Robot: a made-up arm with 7 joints. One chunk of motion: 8 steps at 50 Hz.
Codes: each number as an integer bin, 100 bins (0 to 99) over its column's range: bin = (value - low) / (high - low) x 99, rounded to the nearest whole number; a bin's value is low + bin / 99 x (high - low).
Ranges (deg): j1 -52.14..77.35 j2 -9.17..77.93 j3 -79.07..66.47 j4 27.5..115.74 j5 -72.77..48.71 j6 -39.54..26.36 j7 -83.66..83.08
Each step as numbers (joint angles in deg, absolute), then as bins.
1 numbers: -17.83 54.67 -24.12 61.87 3.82 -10.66 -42.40
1 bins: 26 73 37 39 62 43 24
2 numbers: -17.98 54.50 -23.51 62.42 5.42 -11.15 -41.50
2 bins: 26 72 38 39 64 43 25
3 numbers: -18.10 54.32 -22.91 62.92 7.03 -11.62 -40.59
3 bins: 26 72 38 40 65 42 26
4 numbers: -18.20 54.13 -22.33 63.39 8.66 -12.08 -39.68
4 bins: 26 72 39 40 66 41 26
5 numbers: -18.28 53.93 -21.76 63.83 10.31 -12.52 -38.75
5 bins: 26 72 39 41 68 41 27
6 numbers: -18.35 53.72 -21.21 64.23 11.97 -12.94 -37.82
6 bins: 26 71 39 41 69 40 27
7 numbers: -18.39 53.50 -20.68 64.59 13.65 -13.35 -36.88
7 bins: 26 71 40 42 70 39 28
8 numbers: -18.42 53.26 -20.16 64.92 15.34 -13.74 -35.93
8 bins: 26 71 40 42 72 39 28
